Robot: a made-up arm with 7 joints. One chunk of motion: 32 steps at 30 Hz.
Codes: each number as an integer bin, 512 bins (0 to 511) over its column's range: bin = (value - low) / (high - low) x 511, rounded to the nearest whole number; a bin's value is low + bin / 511 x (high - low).
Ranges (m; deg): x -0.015..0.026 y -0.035..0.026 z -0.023..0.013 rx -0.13..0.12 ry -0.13..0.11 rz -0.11..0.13
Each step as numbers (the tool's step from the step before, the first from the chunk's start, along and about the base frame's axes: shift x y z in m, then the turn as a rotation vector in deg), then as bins.
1 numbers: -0.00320 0.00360 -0.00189 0.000 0.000 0.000
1 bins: 147 323 300 266 277 234
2 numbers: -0.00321 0.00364 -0.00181 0.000 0.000 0.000
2 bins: 147 324 301 266 277 234
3 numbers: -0.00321 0.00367 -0.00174 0.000 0.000 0.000
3 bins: 147 324 302 266 277 234
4 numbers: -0.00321 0.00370 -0.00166 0.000 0.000 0.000
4 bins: 147 324 303 266 277 234
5 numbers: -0.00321 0.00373 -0.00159 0.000 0.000 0.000
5 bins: 147 324 304 266 277 234
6 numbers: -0.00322 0.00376 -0.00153 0.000 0.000 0.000
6 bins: 147 325 305 266 277 234
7 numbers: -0.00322 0.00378 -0.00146 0.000 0.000 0.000
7 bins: 147 325 306 266 277 234
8 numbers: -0.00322 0.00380 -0.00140 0.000 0.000 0.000
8 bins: 147 325 307 266 277 234
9 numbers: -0.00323 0.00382 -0.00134 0.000 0.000 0.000
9 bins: 147 325 307 266 277 234
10 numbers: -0.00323 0.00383 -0.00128 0.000 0.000 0.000
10 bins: 147 325 308 266 277 234
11 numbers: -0.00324 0.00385 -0.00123 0.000 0.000 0.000
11 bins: 147 325 309 266 277 234
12 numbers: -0.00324 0.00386 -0.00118 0.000 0.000 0.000
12 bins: 147 326 310 266 277 234
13 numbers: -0.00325 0.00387 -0.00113 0.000 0.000 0.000
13 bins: 146 326 310 266 277 234
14 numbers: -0.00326 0.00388 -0.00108 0.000 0.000 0.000
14 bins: 146 326 311 266 277 234
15 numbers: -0.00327 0.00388 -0.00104 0.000 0.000 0.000
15 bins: 146 326 312 266 277 234
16 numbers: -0.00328 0.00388 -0.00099 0.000 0.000 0.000
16 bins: 146 326 312 266 277 234
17 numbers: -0.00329 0.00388 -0.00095 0.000 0.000 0.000
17 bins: 146 326 313 266 277 234
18 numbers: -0.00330 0.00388 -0.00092 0.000 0.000 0.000
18 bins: 146 326 313 266 277 234
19 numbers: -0.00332 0.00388 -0.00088 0.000 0.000 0.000
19 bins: 146 326 314 266 277 234
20 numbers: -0.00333 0.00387 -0.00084 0.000 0.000 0.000
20 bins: 145 326 315 266 277 234
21 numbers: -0.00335 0.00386 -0.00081 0.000 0.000 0.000
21 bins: 145 326 315 266 277 234
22 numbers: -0.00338 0.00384 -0.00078 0.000 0.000 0.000
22 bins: 145 325 315 266 277 234
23 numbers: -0.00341 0.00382 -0.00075 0.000 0.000 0.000
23 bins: 144 325 316 266 277 234
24 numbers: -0.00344 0.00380 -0.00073 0.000 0.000 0.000
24 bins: 144 325 316 266 277 234
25 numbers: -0.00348 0.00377 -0.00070 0.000 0.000 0.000
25 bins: 144 325 317 266 277 234
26 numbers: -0.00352 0.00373 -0.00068 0.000 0.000 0.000
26 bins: 143 324 317 266 277 234
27 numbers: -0.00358 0.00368 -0.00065 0.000 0.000 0.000
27 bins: 142 324 317 266 277 234
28 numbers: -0.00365 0.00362 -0.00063 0.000 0.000 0.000
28 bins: 141 324 318 266 277 234
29 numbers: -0.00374 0.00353 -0.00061 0.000 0.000 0.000
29 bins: 140 323 318 266 277 234
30 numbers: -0.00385 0.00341 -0.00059 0.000 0.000 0.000
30 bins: 139 322 318 266 277 234
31 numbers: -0.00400 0.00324 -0.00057 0.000 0.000 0.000
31 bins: 137 320 318 266 277 234
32 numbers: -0.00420 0.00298 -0.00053 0.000 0.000 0.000
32 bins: 135 318 319 266 277 234
